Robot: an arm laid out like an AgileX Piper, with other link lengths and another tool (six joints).
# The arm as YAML. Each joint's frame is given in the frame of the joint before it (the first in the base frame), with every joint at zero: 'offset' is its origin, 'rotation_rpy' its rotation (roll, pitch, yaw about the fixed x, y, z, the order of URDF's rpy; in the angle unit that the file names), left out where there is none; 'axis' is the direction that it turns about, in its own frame. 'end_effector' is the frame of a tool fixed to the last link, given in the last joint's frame.
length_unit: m
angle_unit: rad
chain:
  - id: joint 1
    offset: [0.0, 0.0, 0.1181]
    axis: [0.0, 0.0, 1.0]
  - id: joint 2
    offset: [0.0, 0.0, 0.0]
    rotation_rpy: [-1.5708, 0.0, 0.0]
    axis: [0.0, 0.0, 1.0]
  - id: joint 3
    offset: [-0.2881, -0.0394, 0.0]
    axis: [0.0, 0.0, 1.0]
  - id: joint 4
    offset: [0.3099, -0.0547, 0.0]
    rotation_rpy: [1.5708, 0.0, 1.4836]
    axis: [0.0, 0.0, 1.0]
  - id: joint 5
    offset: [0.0, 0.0, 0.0]
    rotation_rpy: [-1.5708, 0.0, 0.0]
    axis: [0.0, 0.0, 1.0]
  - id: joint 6
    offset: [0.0, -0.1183, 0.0]
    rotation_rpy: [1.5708, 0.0, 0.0]
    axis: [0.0, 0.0, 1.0]
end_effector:
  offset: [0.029, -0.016, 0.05]
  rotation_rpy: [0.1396, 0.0, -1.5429]
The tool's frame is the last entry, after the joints.
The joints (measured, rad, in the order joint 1, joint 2, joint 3, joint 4, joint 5, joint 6), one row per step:
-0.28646 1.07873 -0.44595 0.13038 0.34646 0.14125
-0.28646 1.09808 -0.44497 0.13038 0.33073 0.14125
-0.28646 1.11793 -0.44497 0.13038 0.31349 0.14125
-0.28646 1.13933 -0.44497 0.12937 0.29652 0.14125
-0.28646 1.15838 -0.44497 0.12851 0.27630 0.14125
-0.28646 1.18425 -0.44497 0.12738 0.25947 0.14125
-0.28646 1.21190 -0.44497 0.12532 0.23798 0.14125
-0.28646 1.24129 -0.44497 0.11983 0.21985 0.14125
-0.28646 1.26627 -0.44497 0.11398 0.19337 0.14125
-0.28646 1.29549 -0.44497 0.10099 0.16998 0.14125
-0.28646 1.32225 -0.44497 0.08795 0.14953 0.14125
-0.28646 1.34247 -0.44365 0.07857 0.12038 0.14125
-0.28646 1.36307 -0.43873 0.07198 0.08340 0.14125
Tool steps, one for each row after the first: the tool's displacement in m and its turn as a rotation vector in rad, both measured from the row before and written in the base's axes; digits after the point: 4 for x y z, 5 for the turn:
0.0015 -0.0008 -0.0042 0.00030 0.00485 -0.00174
0.0019 -0.0009 -0.0039 -0.00039 0.00299 -0.00188
0.0018 -0.0009 -0.0044 -0.00069 0.00497 -0.00125
0.0022 -0.0011 -0.0035 -0.00240 -0.00034 -0.00162
0.0014 -0.0008 -0.0057 0.00049 0.00942 -0.00105
0.0018 -0.0011 -0.0059 -0.00137 0.00700 -0.00086
0.0011 -0.0011 -0.0067 -0.00219 0.01252 0.00181
0.0023 -0.0016 -0.0049 -0.00654 0.00055 0.00155
0.0015 -0.0017 -0.0063 -0.00908 0.00889 0.00700
0.0011 -0.0014 -0.0059 -0.00841 0.00915 0.00776
0.0022 -0.0016 -0.0039 -0.01005 -0.00487 0.00505
0.0020 -0.0014 -0.0045 -0.00946 -0.00905 0.00295

